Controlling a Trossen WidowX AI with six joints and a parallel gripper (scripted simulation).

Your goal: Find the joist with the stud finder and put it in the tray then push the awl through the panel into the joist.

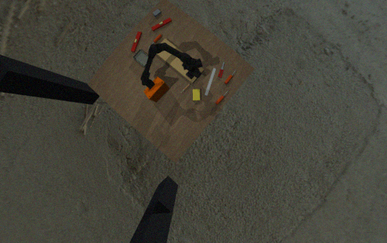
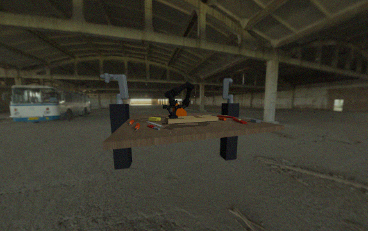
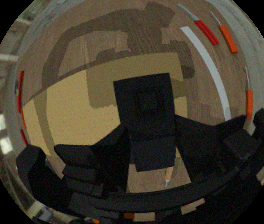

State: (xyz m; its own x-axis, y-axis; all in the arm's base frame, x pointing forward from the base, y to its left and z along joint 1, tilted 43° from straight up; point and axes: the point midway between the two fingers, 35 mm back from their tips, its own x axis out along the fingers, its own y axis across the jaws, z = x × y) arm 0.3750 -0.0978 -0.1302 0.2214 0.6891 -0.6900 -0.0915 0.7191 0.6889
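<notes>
Right now the grey tray is 260 mm behind my gripper tip, 490 mm to the left of it and 50 mm below it. Round my gripper tip: green light: 20 mm ahead, 30 mm above; then awl: 180 mm behind, 60 mm to the right, 60 mm below; then white ruler: 70 mm ahead, 180 mm to the right, 60 mm below.
</notes>
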